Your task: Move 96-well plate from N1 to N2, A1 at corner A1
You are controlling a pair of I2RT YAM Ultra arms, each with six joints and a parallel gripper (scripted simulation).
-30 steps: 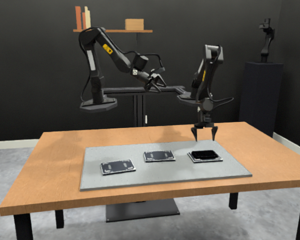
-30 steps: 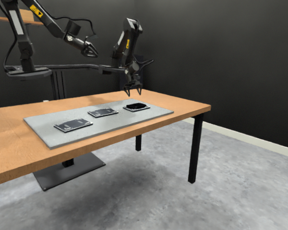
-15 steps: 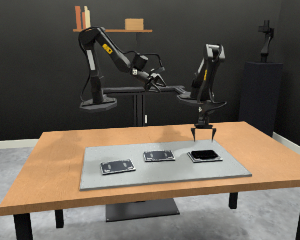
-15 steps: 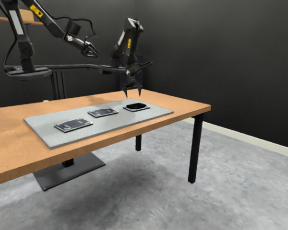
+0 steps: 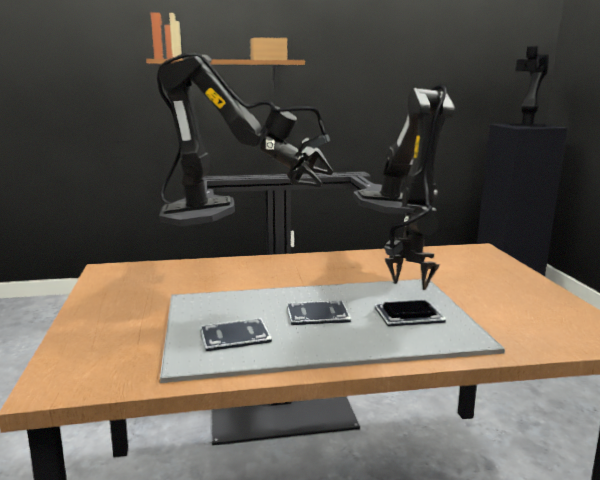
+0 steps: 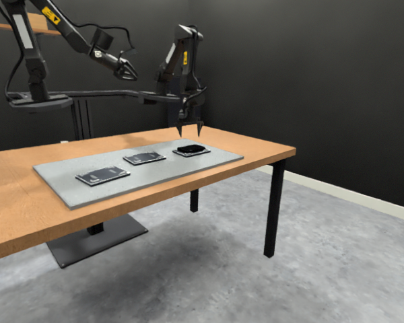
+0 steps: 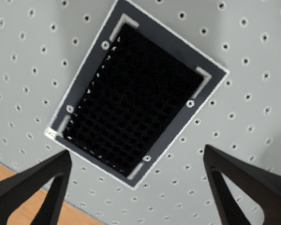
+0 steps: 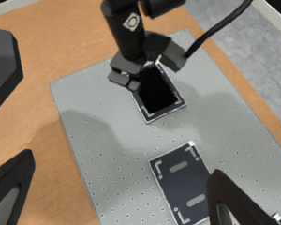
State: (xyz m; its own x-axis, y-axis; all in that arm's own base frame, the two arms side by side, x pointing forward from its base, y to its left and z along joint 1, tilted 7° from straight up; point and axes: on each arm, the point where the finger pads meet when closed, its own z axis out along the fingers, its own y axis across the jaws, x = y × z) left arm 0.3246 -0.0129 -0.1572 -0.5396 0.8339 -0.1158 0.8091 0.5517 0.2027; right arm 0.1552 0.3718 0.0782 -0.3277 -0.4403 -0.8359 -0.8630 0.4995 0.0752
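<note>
My left gripper is now 70 mm above the black 96-well plate, 20 mm short of it and 10 mm to the left of it. Also, from my left hand: plate nest (260 mm to the right, 80 mm below, 30 mm behind).
</note>
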